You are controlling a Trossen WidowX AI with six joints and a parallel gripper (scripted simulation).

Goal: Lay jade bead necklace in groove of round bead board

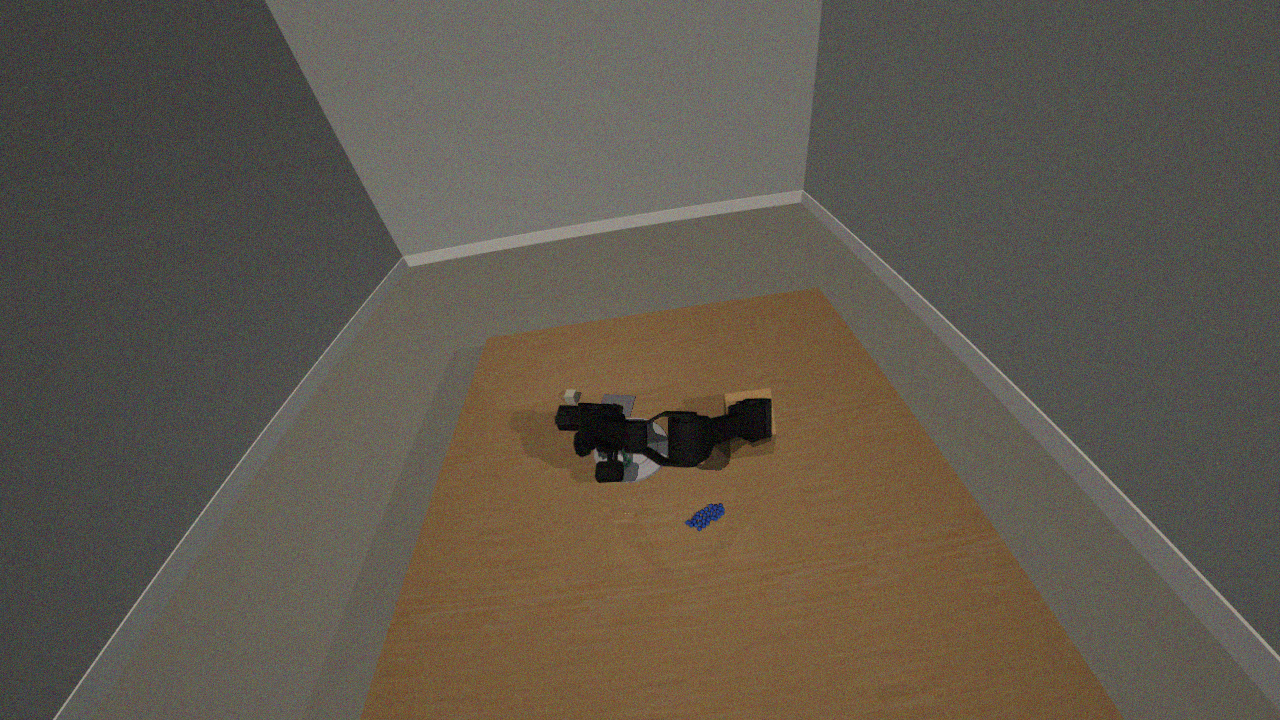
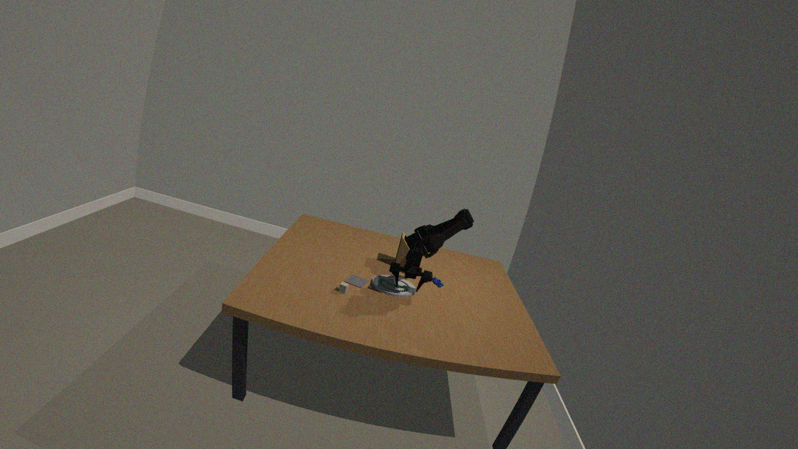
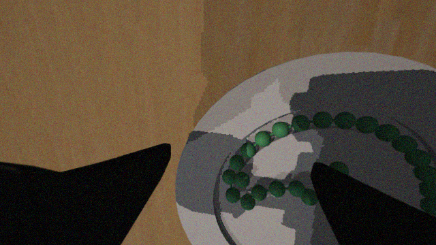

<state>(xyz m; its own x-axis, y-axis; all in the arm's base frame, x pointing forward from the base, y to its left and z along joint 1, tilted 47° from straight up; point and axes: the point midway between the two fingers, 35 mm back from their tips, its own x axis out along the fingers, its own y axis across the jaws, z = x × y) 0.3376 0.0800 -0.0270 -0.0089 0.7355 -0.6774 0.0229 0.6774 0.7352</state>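
Right now the round bead board is 30 mm behind my gripper tip, 60 mm to the right of it and 10 mm below it. Round my gripper tip: pale block: 150 mm ahead, 260 mm to the right; then flat grey plate: 10 mm ahead, 220 mm to the right, 20 mm below.
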